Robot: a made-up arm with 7 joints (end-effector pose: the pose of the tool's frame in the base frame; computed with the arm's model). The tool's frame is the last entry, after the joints.
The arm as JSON. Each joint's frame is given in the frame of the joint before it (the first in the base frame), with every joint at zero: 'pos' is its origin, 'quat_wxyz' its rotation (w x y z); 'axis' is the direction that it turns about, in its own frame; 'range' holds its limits. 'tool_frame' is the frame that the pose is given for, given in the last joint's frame.
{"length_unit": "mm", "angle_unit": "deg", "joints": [
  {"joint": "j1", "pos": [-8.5, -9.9, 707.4], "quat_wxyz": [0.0, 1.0, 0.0, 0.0], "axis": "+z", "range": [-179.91, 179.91]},
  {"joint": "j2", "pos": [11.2, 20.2, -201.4], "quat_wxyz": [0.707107, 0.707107, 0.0, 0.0], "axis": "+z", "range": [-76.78, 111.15]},
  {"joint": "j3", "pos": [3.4, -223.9, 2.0], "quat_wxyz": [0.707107, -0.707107, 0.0, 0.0], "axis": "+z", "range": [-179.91, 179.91]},
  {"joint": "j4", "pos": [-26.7, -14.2, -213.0], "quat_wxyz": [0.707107, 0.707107, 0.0, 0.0], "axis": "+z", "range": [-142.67, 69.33]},
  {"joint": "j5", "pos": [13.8, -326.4, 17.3], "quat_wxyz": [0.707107, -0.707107, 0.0, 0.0], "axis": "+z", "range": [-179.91, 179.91]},
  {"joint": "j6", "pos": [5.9, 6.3, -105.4], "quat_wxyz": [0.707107, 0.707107, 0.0, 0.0], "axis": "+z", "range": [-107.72, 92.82]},
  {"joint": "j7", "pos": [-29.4, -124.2, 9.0], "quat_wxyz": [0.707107, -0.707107, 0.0, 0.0], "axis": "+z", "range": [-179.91, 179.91]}
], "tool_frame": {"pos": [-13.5, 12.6, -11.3], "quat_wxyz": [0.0, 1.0, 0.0, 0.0]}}
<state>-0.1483 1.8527 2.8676 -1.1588 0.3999 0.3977 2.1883</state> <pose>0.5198 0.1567 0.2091 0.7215 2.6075 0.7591</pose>
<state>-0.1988 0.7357 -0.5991 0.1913 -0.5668 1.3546 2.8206</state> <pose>0.6113 0.3000 1.5099 -1.8055 -0.2822 -0.4403</pose>
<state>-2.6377 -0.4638 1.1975 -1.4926 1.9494 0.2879 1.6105</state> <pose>0.0705 -0.6755 1.2772 0.7431 2.0713 -1.4866</pose>
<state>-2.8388 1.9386 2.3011 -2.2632 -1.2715 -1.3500 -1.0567</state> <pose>-0.1886 -0.2819 0.6987 0.6481 -0.1468 0.1083</pose>
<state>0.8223 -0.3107 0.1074 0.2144 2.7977 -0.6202 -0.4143</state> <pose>-0.0346 0.0782 1.8484 0.6757 -0.3660 2.8782</pose>
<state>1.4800 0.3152 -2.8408 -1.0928 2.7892 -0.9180 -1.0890</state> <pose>-0.1752 -0.6300 1.5251 0.5115 -0.1672 -0.5405</pose>
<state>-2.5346 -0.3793 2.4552 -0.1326 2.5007 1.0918 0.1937</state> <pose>0.1188 -0.2329 1.8417 1.1954 0.9697 -2.4097</pose>
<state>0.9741 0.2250 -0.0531 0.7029 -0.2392 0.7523 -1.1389</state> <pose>0.3493 -0.4667 1.5913 1.4584 0.8364 0.4418</pose>
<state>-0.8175 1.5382 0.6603 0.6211 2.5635 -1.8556 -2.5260</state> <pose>0.5607 0.4161 0.6397 1.1905 -2.0773 0.1222</pose>
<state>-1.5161 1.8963 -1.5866 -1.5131 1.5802 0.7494 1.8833</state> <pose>0.6140 0.4264 0.6990 -2.2930 1.4256 -1.1687</pose>
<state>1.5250 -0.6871 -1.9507 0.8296 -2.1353 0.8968 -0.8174</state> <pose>0.2276 0.6939 1.3896 -0.3097 -1.7938 -1.9907</pose>
